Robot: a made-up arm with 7 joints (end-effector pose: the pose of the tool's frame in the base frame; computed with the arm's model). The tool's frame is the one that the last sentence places.
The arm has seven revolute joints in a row. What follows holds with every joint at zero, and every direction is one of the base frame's.
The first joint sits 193 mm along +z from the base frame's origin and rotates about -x.
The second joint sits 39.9 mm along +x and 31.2 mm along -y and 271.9 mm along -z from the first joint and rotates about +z.
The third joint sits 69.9 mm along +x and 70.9 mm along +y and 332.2 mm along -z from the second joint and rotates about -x.
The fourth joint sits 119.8 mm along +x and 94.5 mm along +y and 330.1 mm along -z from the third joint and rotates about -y.
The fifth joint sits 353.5 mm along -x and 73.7 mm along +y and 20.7 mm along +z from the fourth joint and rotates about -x.
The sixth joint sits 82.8 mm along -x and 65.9 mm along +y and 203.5 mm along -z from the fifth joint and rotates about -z.
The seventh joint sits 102.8 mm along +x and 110 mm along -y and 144.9 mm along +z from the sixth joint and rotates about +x.
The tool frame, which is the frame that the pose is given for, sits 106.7 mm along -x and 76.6 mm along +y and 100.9 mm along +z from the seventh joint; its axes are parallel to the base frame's.
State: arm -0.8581 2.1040 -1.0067 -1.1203 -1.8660 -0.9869 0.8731
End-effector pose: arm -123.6 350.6 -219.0 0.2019 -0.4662 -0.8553 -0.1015
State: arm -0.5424 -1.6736 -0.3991 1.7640 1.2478 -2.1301 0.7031
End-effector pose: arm 575.3 206.9 -957.6 0.8022 0.0698 0.3829 -0.4527
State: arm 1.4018 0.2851 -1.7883 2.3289 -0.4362 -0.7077 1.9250
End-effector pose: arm 290.1 -311.1 -484.9 0.3623 0.3002 -0.3486 0.8106
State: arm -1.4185 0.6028 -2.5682 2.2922 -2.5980 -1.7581 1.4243
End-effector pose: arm 124.9 173.6 571.9 0.2894 -0.1907 -0.8834 -0.3154
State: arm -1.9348 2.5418 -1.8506 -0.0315 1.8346 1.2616 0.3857
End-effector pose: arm 107.4 456.7 -171.5 0.3152 0.7275 -0.4198 0.4418
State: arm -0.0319 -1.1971 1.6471 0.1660 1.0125 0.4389 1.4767
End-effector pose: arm -296.2 237.0 -511.3 0.7679 -0.5521 0.1107 -0.3054
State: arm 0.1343 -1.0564 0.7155 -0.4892 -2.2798 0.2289 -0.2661
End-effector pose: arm 48.1 75.4 -562.0 0.5240 0.5398 -0.2183 -0.6216
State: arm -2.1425 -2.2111 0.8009 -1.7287 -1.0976 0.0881 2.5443
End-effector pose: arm 228.8 686.4 289.6 0.0997 0.5188 0.0378 0.8482
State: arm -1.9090 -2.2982 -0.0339 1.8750 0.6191 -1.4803 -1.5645
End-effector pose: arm -75.2 1396.9 140.2 0.5261 -0.5902 0.3899 0.4721
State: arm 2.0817 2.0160 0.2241 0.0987 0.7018 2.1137 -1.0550
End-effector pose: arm 14.9 -798.7 971.7 0.2559 -0.8914 -0.3494 0.1335
